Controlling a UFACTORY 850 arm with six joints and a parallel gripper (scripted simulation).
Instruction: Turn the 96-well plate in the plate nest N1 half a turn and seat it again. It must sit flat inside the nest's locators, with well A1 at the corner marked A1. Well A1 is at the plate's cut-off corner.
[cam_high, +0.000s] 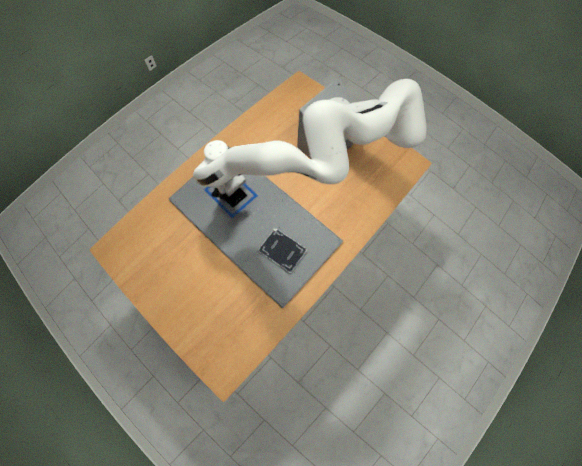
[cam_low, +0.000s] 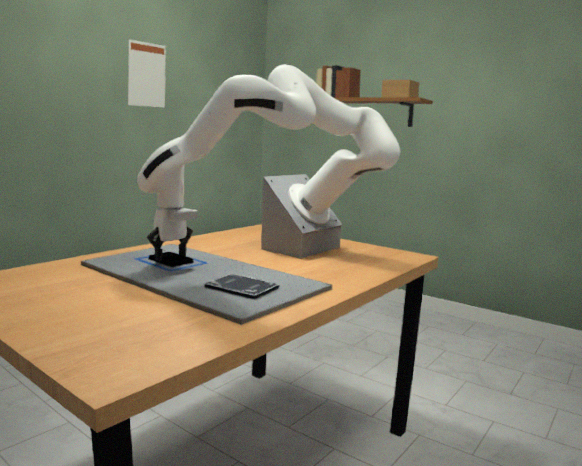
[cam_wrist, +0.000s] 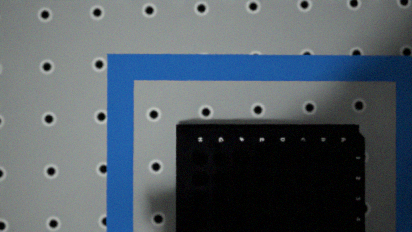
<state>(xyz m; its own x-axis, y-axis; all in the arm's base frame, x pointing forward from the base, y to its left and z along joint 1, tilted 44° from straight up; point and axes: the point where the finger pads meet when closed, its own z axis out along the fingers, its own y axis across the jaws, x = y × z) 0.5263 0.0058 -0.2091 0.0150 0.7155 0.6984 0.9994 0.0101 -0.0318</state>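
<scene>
Right now my hand is 1 cm above the 96-well plate. From my hand the other things lie so: plate nest N1 (3 cm ahead, 35 cm to the left, 1 cm below).
</scene>
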